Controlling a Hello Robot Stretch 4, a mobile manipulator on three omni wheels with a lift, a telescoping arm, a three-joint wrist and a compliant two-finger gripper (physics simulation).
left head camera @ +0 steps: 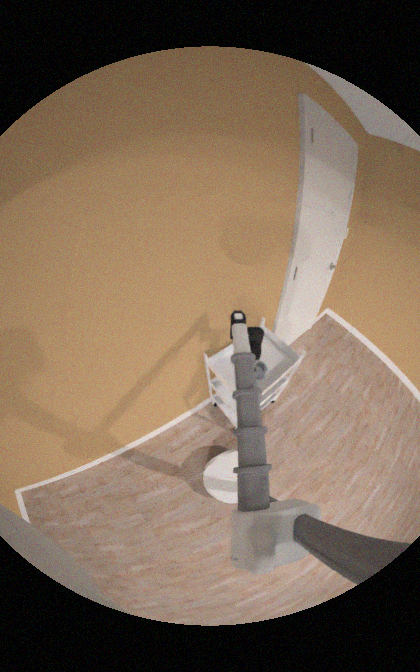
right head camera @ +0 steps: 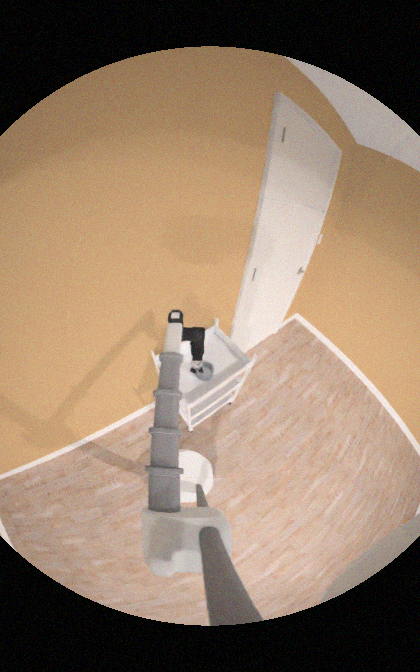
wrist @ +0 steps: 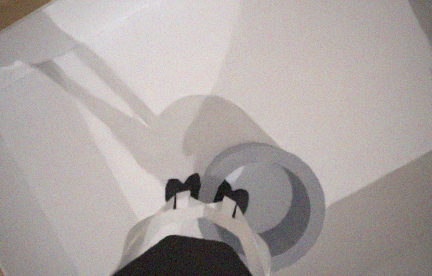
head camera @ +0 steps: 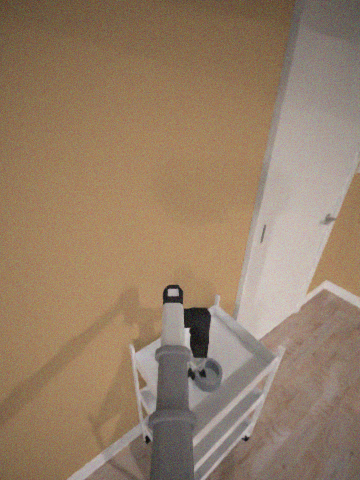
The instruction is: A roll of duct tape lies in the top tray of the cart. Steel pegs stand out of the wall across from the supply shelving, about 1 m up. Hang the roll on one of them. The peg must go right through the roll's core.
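Frame: origin at the robot's base, x ahead, y left, z up, level; metres.
Where they show: gripper, fingertip midpoint: (wrist: pixel 207 191) (head camera: pixel 196 377).
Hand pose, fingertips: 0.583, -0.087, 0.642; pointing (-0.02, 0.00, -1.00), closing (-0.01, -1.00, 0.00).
After its pixels a point has its place, as x, y, z.
The grey roll of duct tape (head camera: pixel 215 385) @[0.536, -0.149, 0.677] (left head camera: pixel 263 374) (right head camera: pixel 210 372) (wrist: pixel 316 210) @[0.590, -0.173, 0.683] lies flat in the white top tray of the cart (head camera: pixel 246 334) @[0.737, -0.311, 0.681] (left head camera: pixel 281 340) (right head camera: pixel 220 380) (wrist: pixel 325 100) @[0.682, -0.186, 0.635], core facing up. My gripper (head camera: pixel 196 373) @[0.583, -0.087, 0.642] (right head camera: pixel 197 370) (wrist: pixel 207 191) @[0.583, -0.087, 0.642] points down at the roll's near-left side. In the wrist view one black fingertip is outside the roll and the other is inside its core, with the roll's wall pinched between them. Any gap under the roll cannot be made out. The steel pegs and the supply shelving do not show in these views.
The cart stands close to an orange wall (head camera: pixel 125 150) @[0.704, 0.119, 1.417] (left head camera: pixel 150 250) (right head camera: pixel 125 250). A white door (head camera: pixel 295 200) @[1.180, -0.600, 1.110] (left head camera: pixel 325 215) (right head camera: pixel 285 215) is to the right behind it. Raised rims and corner posts surround the tray. My telescoping arm (head camera: pixel 172 400) @[0.314, 0.001, 1.061] (left head camera: pixel 250 445) (right head camera: pixel 165 445) reaches over the cart.
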